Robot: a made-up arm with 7 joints. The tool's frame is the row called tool.
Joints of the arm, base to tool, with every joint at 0 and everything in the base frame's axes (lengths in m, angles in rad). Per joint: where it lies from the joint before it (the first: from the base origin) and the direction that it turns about. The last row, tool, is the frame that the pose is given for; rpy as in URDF.
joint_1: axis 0 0 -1 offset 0.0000 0.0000 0.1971
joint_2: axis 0 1 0 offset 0.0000 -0.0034 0.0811
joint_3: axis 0 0 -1 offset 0.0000 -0.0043 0.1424
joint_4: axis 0 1 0 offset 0.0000 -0.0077 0.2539
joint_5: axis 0 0 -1 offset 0.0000 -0.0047 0.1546
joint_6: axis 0 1 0 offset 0.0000 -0.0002 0.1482
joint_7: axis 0 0 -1 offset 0.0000 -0.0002 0.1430
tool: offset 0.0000 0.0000 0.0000 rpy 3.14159 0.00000 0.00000
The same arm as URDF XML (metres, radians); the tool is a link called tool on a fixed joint. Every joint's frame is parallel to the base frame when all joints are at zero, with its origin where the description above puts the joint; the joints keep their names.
<robot name="arm">
<joint name="joint_1" type="continuous"><parent link="base"/><child link="link1"/><origin xyz="0.0000 0.0000 0.1971" rpy="0.0000 0.0000 0.0000"/><axis xyz="0 0 -1"/></joint>
<joint name="joint_2" type="continuous"><parent link="link1"/><child link="link2"/><origin xyz="0.0000 -0.0034 0.0811" rpy="0.0000 0.0000 0.0000"/><axis xyz="0 1 0"/></joint>
<joint name="joint_3" type="continuous"><parent link="link2"/><child link="link3"/><origin xyz="0.0000 -0.0043 0.1424" rpy="0.0000 0.0000 0.0000"/><axis xyz="0 0 -1"/></joint>
<joint name="joint_4" type="continuous"><parent link="link3"/><child link="link4"/><origin xyz="0.0000 -0.0077 0.2539" rpy="0.0000 0.0000 0.0000"/><axis xyz="0 1 0"/></joint>
<joint name="joint_5" type="continuous"><parent link="link4"/><child link="link5"/><origin xyz="0.0000 -0.0047 0.1546" rpy="0.0000 0.0000 0.0000"/><axis xyz="0 0 -1"/></joint>
<joint name="joint_6" type="continuous"><parent link="link5"/><child link="link6"/><origin xyz="0.0000 -0.0002 0.1482" rpy="0.0000 0.0000 0.0000"/><axis xyz="0 1 0"/></joint>
<joint name="joint_7" type="continuous"><parent link="link6"/><child link="link7"/><origin xyz="0.0000 -0.0002 0.1430" rpy="0.0000 0.0000 0.0000"/><axis xyz="0 0 -1"/></joint>
<joint name="tool_joint" type="fixed"><parent link="link7"/><child link="tool"/><origin xyz="0.0000 0.0000 0.0000" rpy="3.1416 0.0000 0.0000"/></joint>
<link name="base"/>
<link name="link1"/>
<link name="link2"/>
<link name="link3"/>
<link name="link4"/>
<link name="link5"/>
<link name="link6"/>
<link name="link7"/>
<link name="tool"/>
</robot>

